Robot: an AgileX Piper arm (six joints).
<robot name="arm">
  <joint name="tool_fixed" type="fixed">
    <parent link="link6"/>
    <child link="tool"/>
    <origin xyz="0 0 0" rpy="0 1.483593 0"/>
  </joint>
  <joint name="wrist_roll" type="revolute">
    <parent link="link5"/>
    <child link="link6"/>
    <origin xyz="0.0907 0 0.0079"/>
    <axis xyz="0.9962 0 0.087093"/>
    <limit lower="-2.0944" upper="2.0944"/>
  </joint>
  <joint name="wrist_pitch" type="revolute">
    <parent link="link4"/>
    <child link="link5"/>
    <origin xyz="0 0 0"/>
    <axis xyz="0 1 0"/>
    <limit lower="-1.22" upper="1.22"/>
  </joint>
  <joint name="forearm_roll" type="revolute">
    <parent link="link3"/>
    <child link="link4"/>
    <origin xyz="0.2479 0 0.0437"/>
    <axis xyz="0.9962 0 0.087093"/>
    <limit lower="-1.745" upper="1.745"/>
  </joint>
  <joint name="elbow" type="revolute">
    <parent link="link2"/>
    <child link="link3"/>
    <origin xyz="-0.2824 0 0.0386"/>
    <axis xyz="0 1 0"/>
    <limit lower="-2.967" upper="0"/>
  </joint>
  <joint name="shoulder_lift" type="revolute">
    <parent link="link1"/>
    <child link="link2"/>
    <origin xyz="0 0 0"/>
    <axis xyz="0 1 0"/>
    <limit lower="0" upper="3.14"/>
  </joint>
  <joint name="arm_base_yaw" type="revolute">
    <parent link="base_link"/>
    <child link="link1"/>
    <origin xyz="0 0 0.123"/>
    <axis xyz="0 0 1"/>
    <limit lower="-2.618" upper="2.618"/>
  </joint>
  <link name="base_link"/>
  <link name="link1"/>
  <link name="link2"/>
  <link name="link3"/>
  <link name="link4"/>
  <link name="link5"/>
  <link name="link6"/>
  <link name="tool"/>
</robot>
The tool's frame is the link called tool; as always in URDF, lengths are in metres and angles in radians.
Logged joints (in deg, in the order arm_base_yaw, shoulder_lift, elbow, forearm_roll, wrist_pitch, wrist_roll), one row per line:
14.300, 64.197, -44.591, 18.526, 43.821, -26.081
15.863, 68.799, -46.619, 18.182, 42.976, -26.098
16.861, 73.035, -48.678, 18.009, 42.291, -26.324
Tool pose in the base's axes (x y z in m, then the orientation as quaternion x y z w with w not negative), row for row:
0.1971, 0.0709, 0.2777, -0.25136, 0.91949, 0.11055, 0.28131
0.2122, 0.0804, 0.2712, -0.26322, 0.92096, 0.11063, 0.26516
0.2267, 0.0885, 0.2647, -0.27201, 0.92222, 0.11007, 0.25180
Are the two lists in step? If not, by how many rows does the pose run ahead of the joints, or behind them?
They are in step.
